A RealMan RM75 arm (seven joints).
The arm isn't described. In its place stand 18 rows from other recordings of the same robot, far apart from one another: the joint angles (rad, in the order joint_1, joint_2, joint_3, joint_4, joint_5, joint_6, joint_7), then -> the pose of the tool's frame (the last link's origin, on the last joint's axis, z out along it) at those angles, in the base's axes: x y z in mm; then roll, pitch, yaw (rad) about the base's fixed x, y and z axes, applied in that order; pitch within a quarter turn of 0, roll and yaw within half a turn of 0.
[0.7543 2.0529 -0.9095 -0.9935 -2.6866 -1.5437 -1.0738] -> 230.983, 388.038, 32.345, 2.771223, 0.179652, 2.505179
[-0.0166 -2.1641 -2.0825 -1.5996 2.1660 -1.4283 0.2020] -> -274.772, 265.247, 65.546, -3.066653, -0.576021, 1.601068
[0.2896 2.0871 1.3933 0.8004 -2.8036 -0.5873 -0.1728] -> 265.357, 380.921, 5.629, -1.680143, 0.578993, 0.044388
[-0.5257 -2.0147 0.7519 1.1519 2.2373 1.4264 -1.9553] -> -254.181, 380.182, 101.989, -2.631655, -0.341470, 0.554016
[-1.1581 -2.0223 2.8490 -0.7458 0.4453 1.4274 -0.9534] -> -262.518, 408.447, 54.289, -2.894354, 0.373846, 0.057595
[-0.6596 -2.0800 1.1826 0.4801 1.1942 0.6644 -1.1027] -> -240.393, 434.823, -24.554, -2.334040, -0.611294, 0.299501
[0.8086 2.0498 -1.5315 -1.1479 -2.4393 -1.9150 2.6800] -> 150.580, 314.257, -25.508, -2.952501, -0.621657, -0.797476
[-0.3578 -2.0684 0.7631 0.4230 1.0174 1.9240 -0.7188] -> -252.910, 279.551, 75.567, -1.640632, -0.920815, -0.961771
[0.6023 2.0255 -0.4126 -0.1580 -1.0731 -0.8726 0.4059] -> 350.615, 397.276, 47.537, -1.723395, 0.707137, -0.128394
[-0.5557 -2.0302 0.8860 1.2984 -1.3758 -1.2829 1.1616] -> -141.294, 402.340, 124.502, -2.572249, -0.708479, 0.196905
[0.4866 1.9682 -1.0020 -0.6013 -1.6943 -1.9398 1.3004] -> 234.630, 277.569, 21.441, 2.904141, 0.643567, -0.300051
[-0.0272 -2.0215 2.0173 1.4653 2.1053 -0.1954 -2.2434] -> -185.488, 331.971, 2.221, -1.872498, -0.572735, 0.020459
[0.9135 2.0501 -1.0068 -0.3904 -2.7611 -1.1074 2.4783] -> 272.584, 386.482, -54.364, -2.648517, -0.163431, -1.087751
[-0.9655 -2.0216 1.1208 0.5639 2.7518 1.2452 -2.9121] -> -227.277, 415.886, -24.911, -2.562163, 0.010121, 1.298544
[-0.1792 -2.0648 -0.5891 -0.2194 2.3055 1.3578 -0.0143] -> -348.573, 232.936, -37.051, -1.796230, -0.655145, -0.063832
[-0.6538 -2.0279 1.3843 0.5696 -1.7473 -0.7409 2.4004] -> -223.246, 422.333, -39.568, -2.419578, -0.059933, -0.194374
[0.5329 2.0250 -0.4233 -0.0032 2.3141 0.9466 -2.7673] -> 383.301, 355.297, 33.031, -1.611687, 0.920514, -0.189656
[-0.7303 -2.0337 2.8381 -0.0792 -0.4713 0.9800 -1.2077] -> -296.903, 368.822, -63.340, -2.788039, -0.616429, 0.764380
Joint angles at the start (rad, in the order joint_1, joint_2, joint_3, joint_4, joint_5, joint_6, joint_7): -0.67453, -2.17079, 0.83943, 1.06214, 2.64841, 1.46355, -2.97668
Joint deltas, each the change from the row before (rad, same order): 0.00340, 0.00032, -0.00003, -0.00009, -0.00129, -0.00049, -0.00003; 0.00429, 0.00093, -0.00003, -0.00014, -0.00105, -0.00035, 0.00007; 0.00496, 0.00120, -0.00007, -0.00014, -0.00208, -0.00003, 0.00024; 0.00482, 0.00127, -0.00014, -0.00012, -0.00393, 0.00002, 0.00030; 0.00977, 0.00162, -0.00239, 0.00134, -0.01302, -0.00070, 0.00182; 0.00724, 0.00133, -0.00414, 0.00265, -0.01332, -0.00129, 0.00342; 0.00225, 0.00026, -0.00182, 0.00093, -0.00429, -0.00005, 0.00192; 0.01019, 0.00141, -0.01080, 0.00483, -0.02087, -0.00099, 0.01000
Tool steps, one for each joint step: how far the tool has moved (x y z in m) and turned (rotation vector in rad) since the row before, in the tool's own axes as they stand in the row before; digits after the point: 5 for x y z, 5 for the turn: -0.00062, -0.00120, 0.00000, -0.00002, 0.00006, -0.00339; -0.00071, -0.00173, -0.00016, 0.00090, 0.00003, -0.00408; -0.00081, -0.00190, -0.00024, 0.00022, -0.00007, -0.00466; -0.00072, -0.00161, -0.00027, -0.00161, 0.00032, -0.00471; -0.00110, -0.00243, -0.00076, -0.00932, 0.00408, -0.00988; -0.00017, -0.00147, -0.00117, -0.01082, 0.00721, -0.00671; -0.00008, -0.00044, -0.00040, -0.00382, 0.00222, -0.00162; 0.00009, -0.00210, -0.00228, -0.01897, 0.01333, -0.00782
